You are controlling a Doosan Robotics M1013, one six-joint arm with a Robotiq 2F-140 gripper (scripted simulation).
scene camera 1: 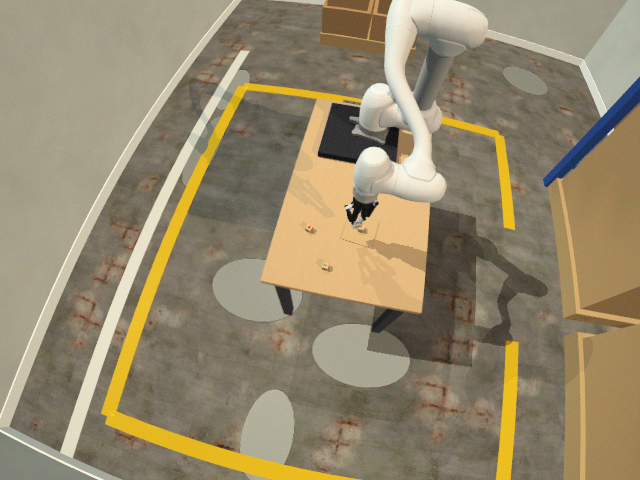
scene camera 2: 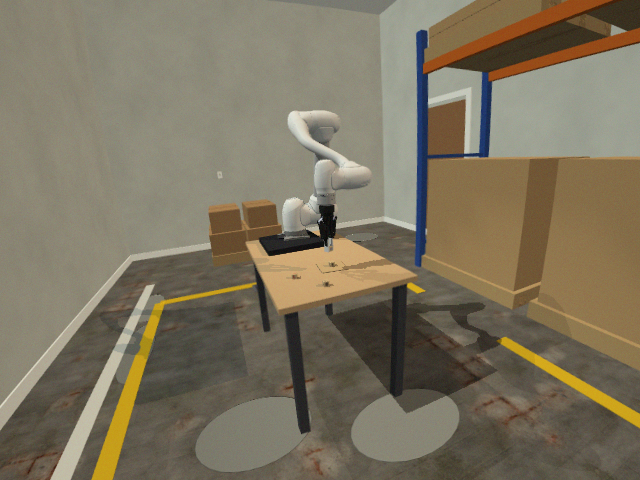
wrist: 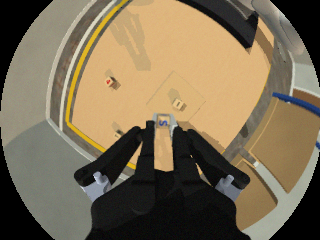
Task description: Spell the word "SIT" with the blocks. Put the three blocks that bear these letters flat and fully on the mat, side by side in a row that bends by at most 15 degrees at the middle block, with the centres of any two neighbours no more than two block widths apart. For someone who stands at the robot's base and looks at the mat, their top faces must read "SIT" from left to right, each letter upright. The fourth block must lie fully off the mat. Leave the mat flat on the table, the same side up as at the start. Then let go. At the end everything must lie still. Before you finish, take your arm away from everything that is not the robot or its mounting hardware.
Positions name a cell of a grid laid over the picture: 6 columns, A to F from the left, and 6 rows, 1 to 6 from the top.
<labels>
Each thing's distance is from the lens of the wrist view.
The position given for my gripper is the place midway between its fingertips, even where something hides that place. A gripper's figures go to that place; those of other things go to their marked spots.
my gripper (wrist: D3): 0.20 m
tan mat (wrist: D3): 0.29 m
</labels>
